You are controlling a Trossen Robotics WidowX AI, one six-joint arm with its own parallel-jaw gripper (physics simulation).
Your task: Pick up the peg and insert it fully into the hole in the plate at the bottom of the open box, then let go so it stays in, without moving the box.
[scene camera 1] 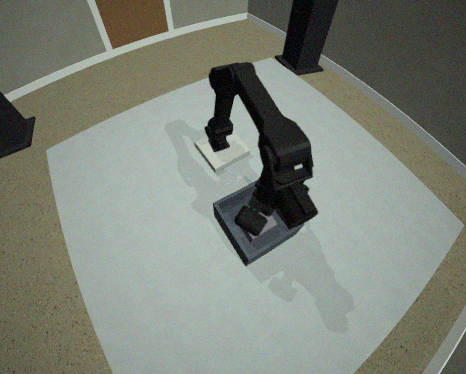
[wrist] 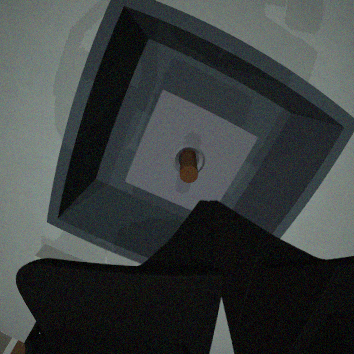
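Seen in the pictures: gripper, between the fingertips: (scene camera 1: 261, 209) (wrist: 206, 209); arm's base, origin of its link: (scene camera 1: 219, 143).
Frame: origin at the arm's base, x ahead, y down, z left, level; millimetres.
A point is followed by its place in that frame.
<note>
An orange-brown peg (wrist: 188, 166) {x 340, y -59, z -12 mm} stands in the round hole of the pale plate (wrist: 220, 130) {x 373, y -29, z -23 mm} (scene camera 1: 270, 227) {x 376, y -28, z 11 mm} at the bottom of the box. Its top end stands up above the plate. How deep it sits cannot be told. The open dark grey-blue box (scene camera 1: 229, 235) {x 348, y -22, z -109 mm} (wrist: 75, 120) {x 329, y -69, z 74 mm} stands upright on the pale surface. My gripper (wrist: 206, 209) {x 345, y -122, z -18 mm} is shut and empty. In the wrist view its tips are below the peg in the picture, apart from it. In the scene view the gripper and arm hang over the box and hide the peg and part of the plate.
The arm's base stands on a white slab (scene camera 1: 232, 160) {x 88, y 6, z 17 mm} behind the box. The arm (scene camera 1: 285, 135) {x 348, y -403, z -22 mm} arches from there over the box's back right part. A dark pillar (scene camera 1: 307, 35) stands at the back right, and another dark pillar (scene camera 1: 12, 127) at the left edge.
</note>
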